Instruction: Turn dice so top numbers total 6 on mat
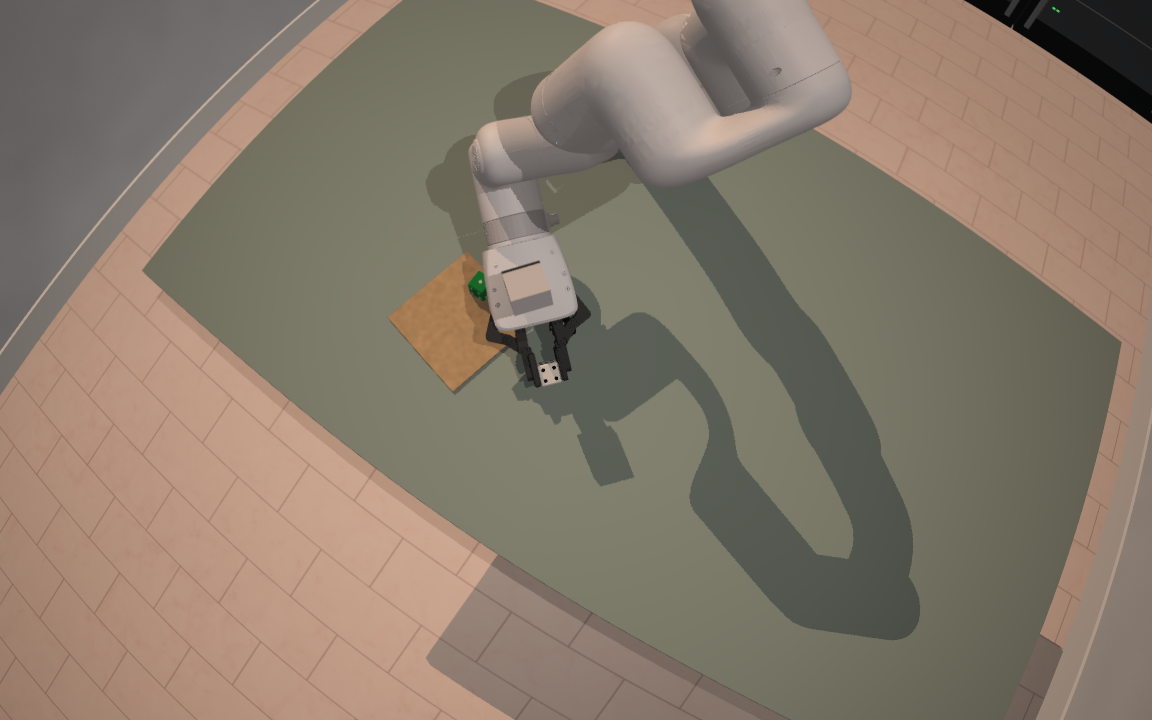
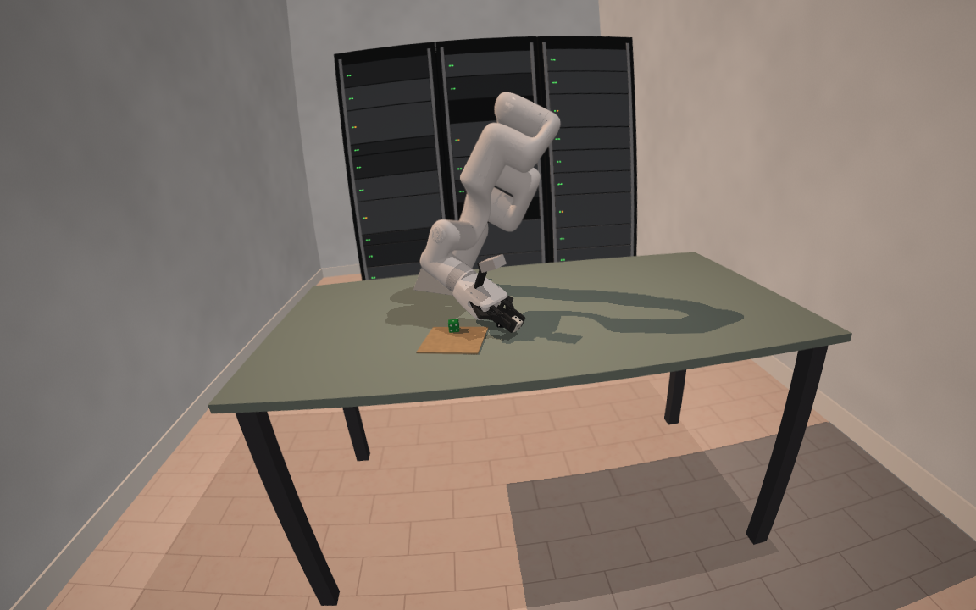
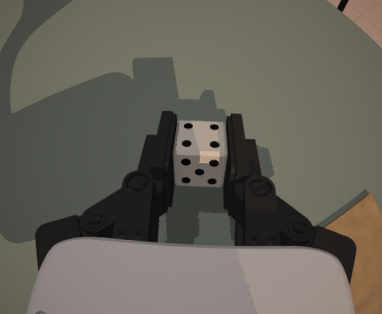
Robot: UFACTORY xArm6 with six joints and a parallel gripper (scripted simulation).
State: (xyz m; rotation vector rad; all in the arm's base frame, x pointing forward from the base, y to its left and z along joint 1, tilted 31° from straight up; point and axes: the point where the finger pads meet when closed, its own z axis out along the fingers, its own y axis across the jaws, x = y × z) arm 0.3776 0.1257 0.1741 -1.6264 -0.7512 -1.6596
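The black die is 6 cm behind my hand, 3 cm to the right of it and 2 cm below it. Also, from my hand: white die: 1 cm to the left, 1 cm below; then brown mat: 14 cm to the right, 4 cm below, 2 cm ahead; then green die: 14 cm to the right, 3 cm behind, 2 cm below.
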